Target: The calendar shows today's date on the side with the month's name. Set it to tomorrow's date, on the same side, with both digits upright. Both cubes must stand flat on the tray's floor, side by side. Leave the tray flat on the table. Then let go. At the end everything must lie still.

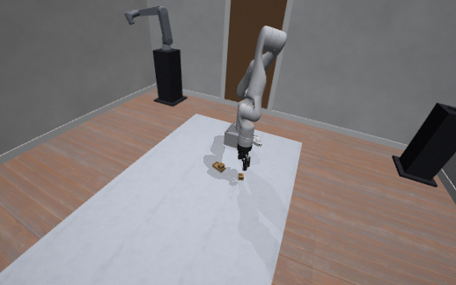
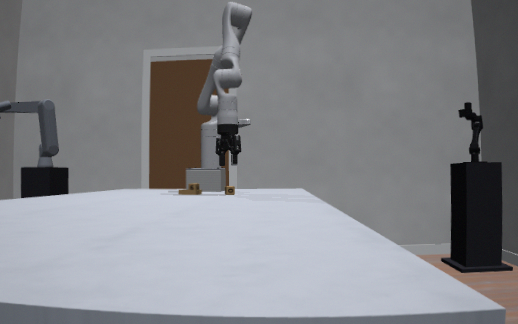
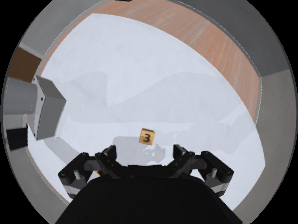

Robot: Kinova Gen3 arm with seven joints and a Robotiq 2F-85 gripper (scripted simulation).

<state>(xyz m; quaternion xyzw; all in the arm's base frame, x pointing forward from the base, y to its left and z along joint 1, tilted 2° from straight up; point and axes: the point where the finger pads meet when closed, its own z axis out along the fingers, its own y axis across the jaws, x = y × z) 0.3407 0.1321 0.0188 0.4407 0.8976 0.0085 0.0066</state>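
Right now the wooden digit cube is 1 cm to the left of my hand and 9 cm below it. The rest, counted from my hand: wooden calendar tray 2 cm behind, 14 cm to the right, 10 cm below.
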